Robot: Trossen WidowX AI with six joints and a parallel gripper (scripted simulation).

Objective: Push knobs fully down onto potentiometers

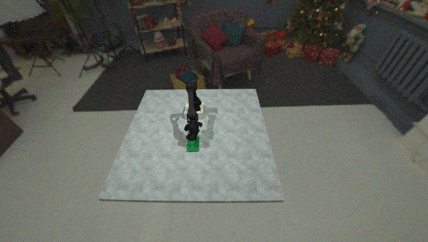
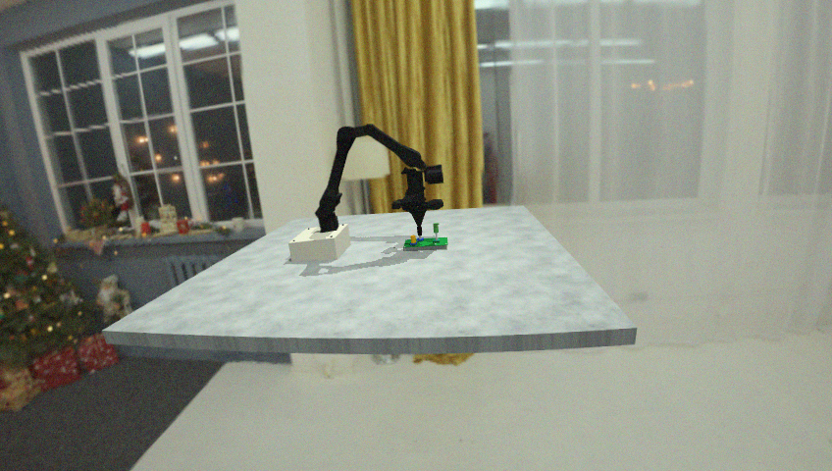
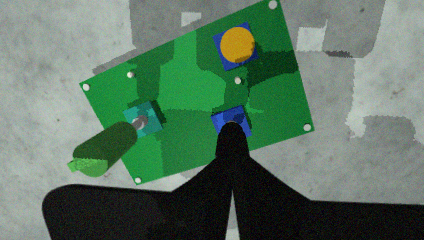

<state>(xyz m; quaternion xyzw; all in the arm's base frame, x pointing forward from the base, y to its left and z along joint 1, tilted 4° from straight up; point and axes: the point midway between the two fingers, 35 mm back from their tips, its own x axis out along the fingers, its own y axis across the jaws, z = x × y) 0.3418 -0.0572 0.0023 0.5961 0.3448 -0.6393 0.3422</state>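
Right now my gripper tip is 60 mm short of the green knob and 40 mm to the left of it.
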